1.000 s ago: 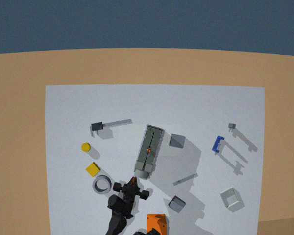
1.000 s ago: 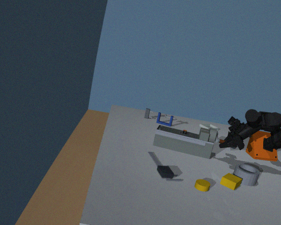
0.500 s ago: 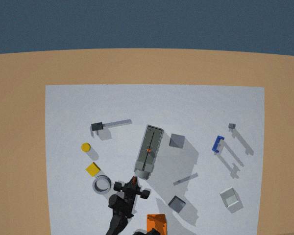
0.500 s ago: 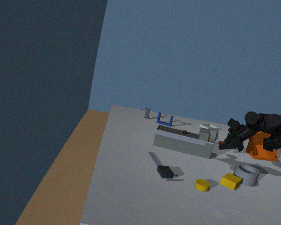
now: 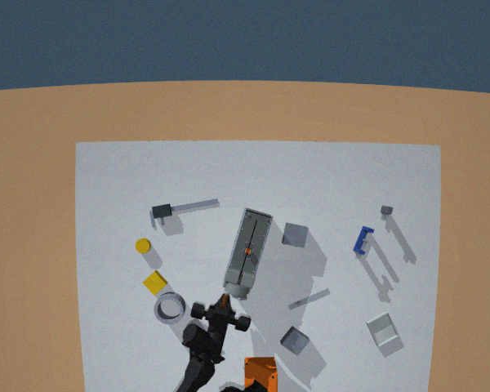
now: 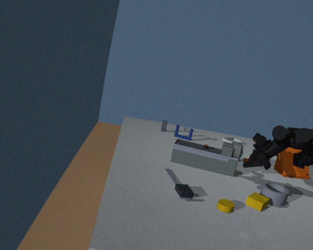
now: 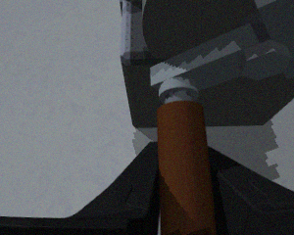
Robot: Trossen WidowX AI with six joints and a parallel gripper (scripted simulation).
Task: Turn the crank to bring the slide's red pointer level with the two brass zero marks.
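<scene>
Now: gripper tip 30 mm below the brown crank handle and 20 mm past it. Round my gripper tip: flat grey bar (280 mm to the right, 50 mm below); then red pointer (160 mm ahead, 50 mm to the right, 40 mm above); then yellow block (250 mm to the left, 30 mm below).
</scene>
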